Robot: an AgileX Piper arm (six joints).
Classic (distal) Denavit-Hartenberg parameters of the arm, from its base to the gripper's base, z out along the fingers. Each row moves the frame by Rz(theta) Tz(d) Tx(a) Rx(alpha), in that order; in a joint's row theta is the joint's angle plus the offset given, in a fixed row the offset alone. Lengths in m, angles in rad.
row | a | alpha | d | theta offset
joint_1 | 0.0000 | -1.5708 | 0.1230 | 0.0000
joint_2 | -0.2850 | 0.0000 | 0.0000 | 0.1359
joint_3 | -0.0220 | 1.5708 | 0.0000 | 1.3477
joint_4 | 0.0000 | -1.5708 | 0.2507 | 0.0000
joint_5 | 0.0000 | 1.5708 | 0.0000 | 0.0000
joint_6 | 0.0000 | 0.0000 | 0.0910 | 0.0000
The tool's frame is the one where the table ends.
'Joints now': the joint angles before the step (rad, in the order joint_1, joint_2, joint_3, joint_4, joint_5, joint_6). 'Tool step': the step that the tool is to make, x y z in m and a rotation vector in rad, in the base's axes. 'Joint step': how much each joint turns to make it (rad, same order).
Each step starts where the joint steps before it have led.
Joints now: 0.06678, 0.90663, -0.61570, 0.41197, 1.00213, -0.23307
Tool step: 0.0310, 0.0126, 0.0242, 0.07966, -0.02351, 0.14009
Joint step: -0.00029, 0.13421, -0.14800, 0.13471, 0.05735, -0.16626
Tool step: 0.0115, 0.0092, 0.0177, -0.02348, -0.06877, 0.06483
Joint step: 0.05582, 0.03395, -0.08632, -0.02494, -0.00988, -0.01212
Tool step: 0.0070, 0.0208, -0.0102, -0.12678, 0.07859, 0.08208
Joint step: 0.15305, 0.08310, -0.04101, -0.15505, 0.01686, 0.11968
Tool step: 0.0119, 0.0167, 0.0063, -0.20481, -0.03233, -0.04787
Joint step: 0.16439, 0.06948, -0.09440, -0.30353, 0.01303, 0.28574
